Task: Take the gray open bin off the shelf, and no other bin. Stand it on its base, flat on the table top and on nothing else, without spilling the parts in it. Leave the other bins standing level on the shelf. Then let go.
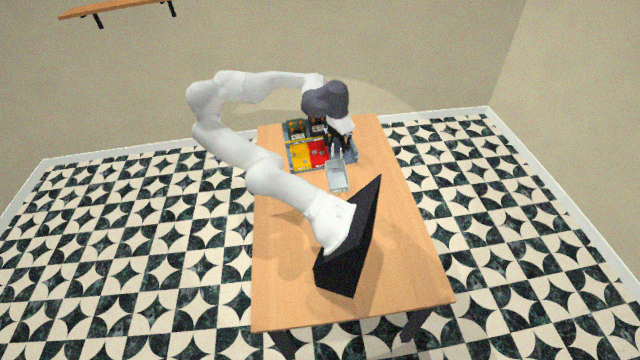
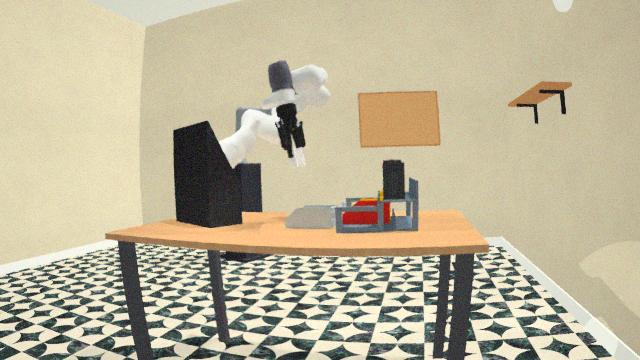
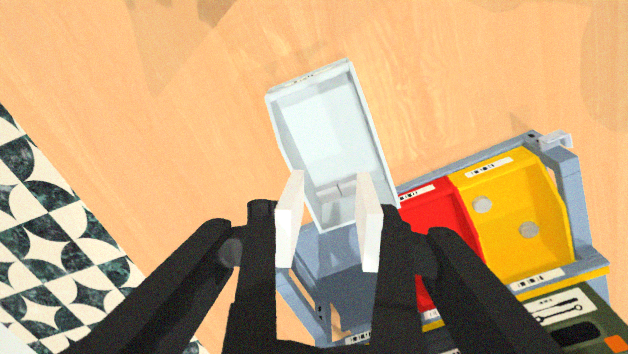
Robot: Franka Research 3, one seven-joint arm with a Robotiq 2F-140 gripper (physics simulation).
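The gray open bin point(image 1: 337, 176) point(image 2: 309, 218) point(image 3: 330, 135) stands upright and looks level on the table top, in front of the shelf point(image 2: 360, 230) point(image 3: 570, 185). Two small gray blocks point(image 3: 338, 191) lie inside near its back end. The back end is close to the shelf front; whether they touch is unclear. My gripper point(image 1: 336, 152) point(image 2: 298, 159) point(image 3: 329, 192) is open part way and empty, well above the bin's back end. The red bin point(image 1: 320, 153) point(image 2: 365, 212) point(image 3: 435, 215) and yellow bin point(image 1: 299, 148) point(image 3: 520, 240) sit on the shelf's lower level.
A green bin point(image 1: 296, 129) point(image 3: 612, 310) and a dark bin point(image 1: 317, 125) stand on the shelf's upper level. The black arm pedestal point(image 1: 350, 250) point(image 2: 205, 175) stands on the table point(image 1: 285, 300) point(image 2: 300, 242), on the other side of the gray bin from the shelf.
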